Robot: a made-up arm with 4 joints.
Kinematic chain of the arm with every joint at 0, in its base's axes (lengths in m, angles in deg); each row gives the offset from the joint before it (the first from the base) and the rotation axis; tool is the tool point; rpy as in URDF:
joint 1: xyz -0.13 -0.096 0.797 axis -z
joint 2: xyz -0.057 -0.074 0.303 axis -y
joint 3: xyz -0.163 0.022 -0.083 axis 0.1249 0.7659 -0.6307
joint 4: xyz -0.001 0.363 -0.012 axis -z
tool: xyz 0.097 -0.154 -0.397 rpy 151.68 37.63 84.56
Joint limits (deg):
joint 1: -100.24..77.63
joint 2: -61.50..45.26
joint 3: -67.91..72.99
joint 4: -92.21..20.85
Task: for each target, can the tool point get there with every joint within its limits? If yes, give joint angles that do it. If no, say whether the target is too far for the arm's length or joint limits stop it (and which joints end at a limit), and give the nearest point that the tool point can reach.
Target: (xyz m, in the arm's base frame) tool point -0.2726 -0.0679 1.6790
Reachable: no: joint limits stop it (at a limit: joint 2, joint 3, joint 4) | nearest point -0.7152 0.0193 1.1841 | short by 0.670 m
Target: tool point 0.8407 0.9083 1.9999
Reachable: no: too far | nearest point -0.0034 0.4868 1.1841 | short by 1.247 m
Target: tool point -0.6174 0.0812 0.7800
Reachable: yes | joints -9.57 -49.81 10.29 -43.17
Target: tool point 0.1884 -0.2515 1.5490
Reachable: no: joint limits stop it (at a limit: joint 2, joint 3) | nearest point 0.2073 -0.2607 0.9050 | short by 0.644 m
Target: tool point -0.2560 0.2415 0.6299
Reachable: yes | joints 1.92 -13.17 -9.57 -61.21
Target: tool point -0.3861 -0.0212 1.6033
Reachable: no: joint limits stop it (at a limit: joint 2, joint 3, joint 4) | nearest point -0.7025 0.0712 1.1841 | short by 0.533 m
